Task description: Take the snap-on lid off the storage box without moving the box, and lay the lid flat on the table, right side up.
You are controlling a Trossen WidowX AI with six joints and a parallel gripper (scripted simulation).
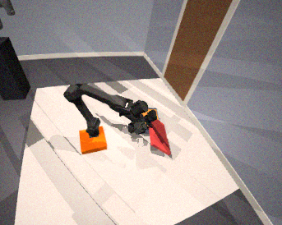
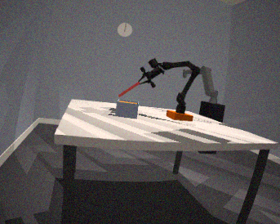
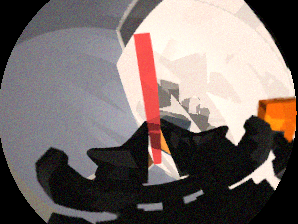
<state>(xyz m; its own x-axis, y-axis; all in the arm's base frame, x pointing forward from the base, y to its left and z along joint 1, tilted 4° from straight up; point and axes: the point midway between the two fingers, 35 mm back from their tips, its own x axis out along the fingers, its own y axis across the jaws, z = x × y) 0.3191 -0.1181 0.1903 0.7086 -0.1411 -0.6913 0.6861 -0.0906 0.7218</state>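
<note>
The red lid is 60 mm ahead of my gripper tip, 50 mm below it and 10 mm to the right of it. Also, from my gripper tip: storage box: 200 mm to the left, 180 mm below, 90 mm ahead.
</note>
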